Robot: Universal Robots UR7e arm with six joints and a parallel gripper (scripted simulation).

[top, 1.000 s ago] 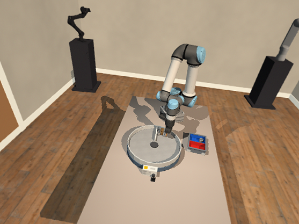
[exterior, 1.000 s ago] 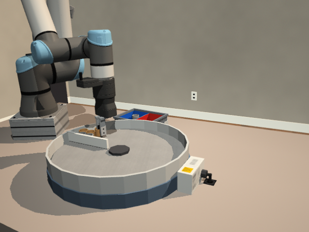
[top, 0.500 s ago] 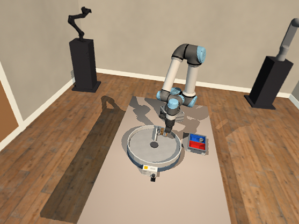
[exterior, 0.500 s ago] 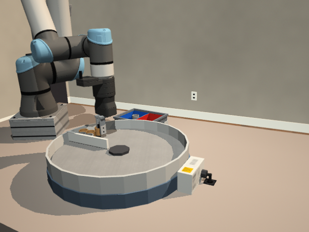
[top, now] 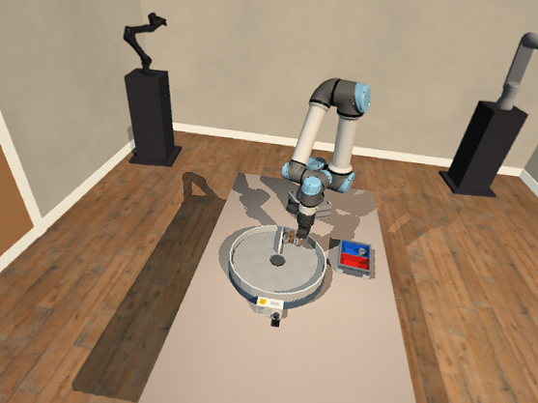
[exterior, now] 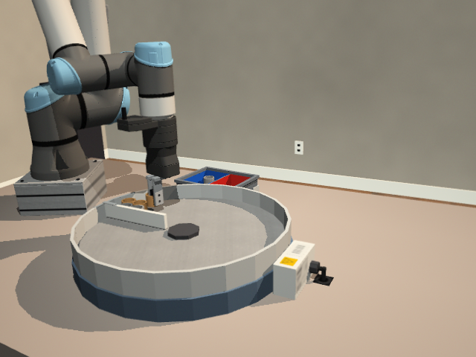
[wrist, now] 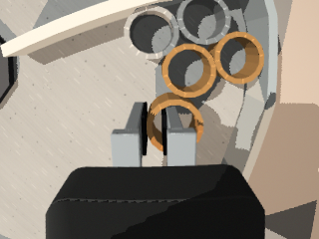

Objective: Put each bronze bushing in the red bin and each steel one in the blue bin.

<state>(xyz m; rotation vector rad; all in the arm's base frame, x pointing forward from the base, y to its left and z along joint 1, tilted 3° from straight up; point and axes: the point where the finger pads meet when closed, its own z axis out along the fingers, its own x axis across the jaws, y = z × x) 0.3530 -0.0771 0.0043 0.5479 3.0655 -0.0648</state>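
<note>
Right now the bin is 280 mm to the left of my hand, 60 mm below it and 20 mm ahead of it. Also, from my hand: round turntable (110 mm ahead, 80 mm to the right, 40 mm below).
</note>
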